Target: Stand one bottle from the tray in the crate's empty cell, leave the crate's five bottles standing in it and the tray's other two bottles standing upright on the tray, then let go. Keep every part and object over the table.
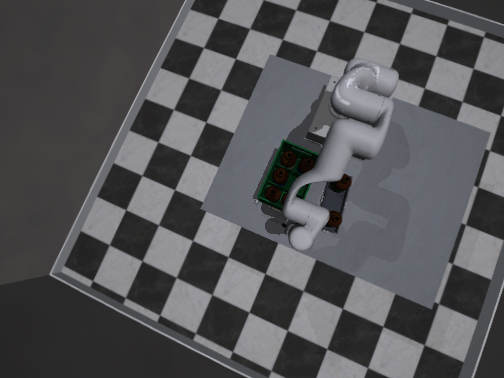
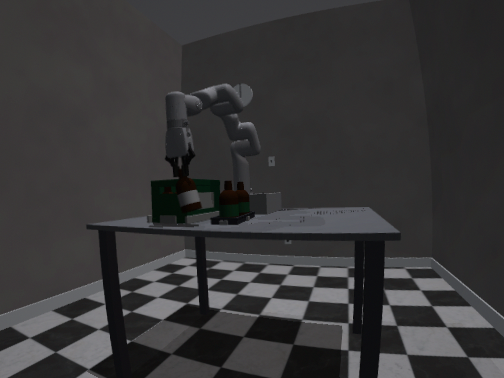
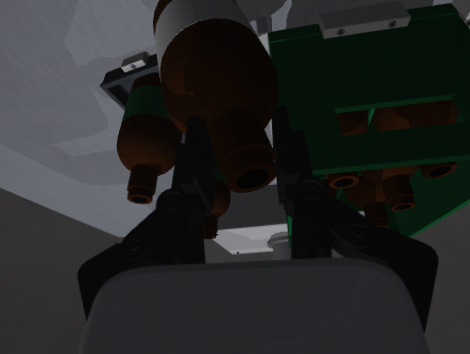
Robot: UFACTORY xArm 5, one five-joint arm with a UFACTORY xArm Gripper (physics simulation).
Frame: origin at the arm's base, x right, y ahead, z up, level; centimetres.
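Seen in the pictures: gripper, fingertip midpoint: (image 2: 181,176) (image 3: 240,130).
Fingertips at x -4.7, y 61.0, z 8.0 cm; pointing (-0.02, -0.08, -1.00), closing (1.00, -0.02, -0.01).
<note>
A point is followed by its place in that frame.
My gripper (image 2: 180,173) @(x -4.7, y 61.0, z 8.0 cm) (image 3: 240,130) @(x -4.7, y 61.0, z 8.0 cm) is shut on the neck of a brown bottle with a white label (image 2: 189,197) @(x -9.6, y 62.8, z 0.5 cm) (image 3: 220,70) @(x -5.4, y 63.3, z 5.9 cm). The bottle leans, its base toward the tray side, a little above the table and outside the green crate (image 1: 270,172) @(x 16.0, y 43.1, z 4.4 cm) (image 2: 160,206) @(x 11.3, y 55.4, z -3.1 cm) (image 3: 310,70) @(x 1.1, y 55.0, z -2.9 cm). Brown bottles stand in the crate, among them one at a corner (image 1: 288,159) @(x 11.4, y 34.6, z 4.6 cm) and one mid-row (image 1: 280,175) @(x 11.4, y 42.8, z 6.4 cm). The arm partly covers the crate's tray-side row. Two green-labelled bottles, one (image 1: 342,182) @(x -13.7, y 33.6, z 3.7 cm) (image 2: 243,200) @(x -17.0, y 34.9, z -2.0 cm) and another (image 1: 334,219) @(x -16.7, y 49.8, z 6.0 cm) (image 2: 229,202) @(x -19.4, y 52.1, z -1.9 cm) (image 3: 145,135) @(x -16.1, y 52.3, z 0.2 cm), stand upright on the dark tray (image 1: 334,200) @(x -15.9, y 39.7, z -9.4 cm).
The crate and tray lie side by side with a narrow gap. Pale brackets, such as one bracket (image 3: 365,20) @(x 6.9, y 56.4, z -7.3 cm), sit against the crate's foot. The table edge (image 2: 245,233) @(x -32.8, y 67.7, z -10.2 cm) is close to the held bottle. A grey block (image 1: 322,117) @(x 6.1, y 8.7, z 0.0 cm) (image 2: 267,202) @(x -20.6, y 14.9, z -4.0 cm) stands behind, near the arm's base.
</note>
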